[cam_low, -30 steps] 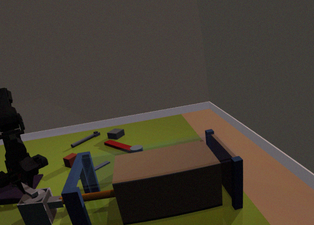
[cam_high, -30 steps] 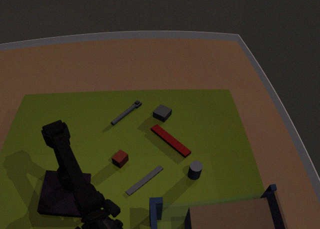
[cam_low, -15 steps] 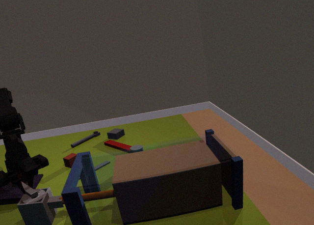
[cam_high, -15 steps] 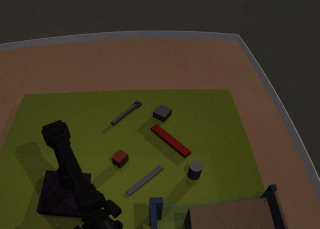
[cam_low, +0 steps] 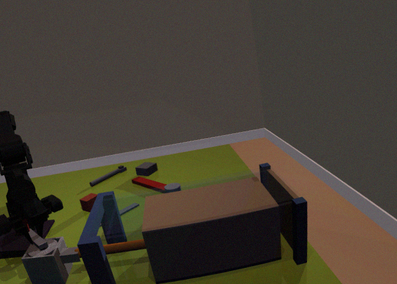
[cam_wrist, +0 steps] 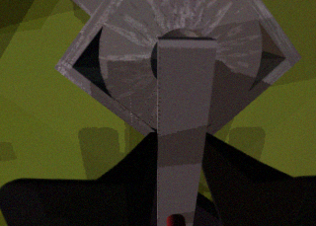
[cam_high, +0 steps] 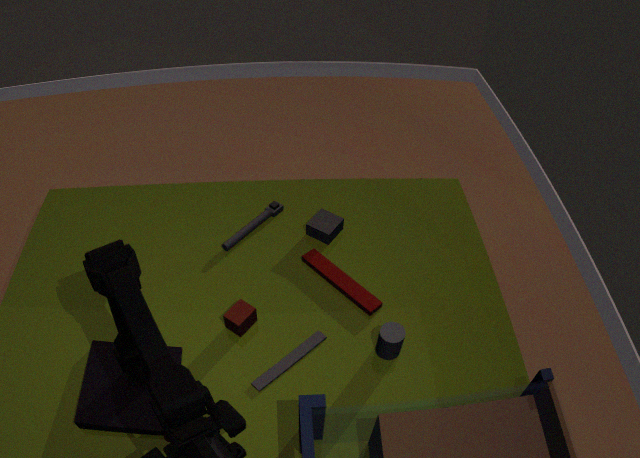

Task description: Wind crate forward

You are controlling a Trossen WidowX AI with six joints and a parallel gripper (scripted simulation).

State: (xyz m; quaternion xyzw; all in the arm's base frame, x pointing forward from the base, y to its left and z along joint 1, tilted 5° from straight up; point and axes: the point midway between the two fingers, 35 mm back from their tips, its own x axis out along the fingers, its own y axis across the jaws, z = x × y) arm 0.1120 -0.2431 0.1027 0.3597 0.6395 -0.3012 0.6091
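My gripper tip is 20 mm below the winch handle, 10 mm to the right of it and 10 mm past it. The rest, counted from my gripper tip: red crank grip 50 mm to the left, 50 mm above, 30 mm behind; then blue steel frame 180 mm ahead, 60 mm to the right, 20 mm above; then grey winch 60 mm below, 40 mm to the right, 10 mm ahead.
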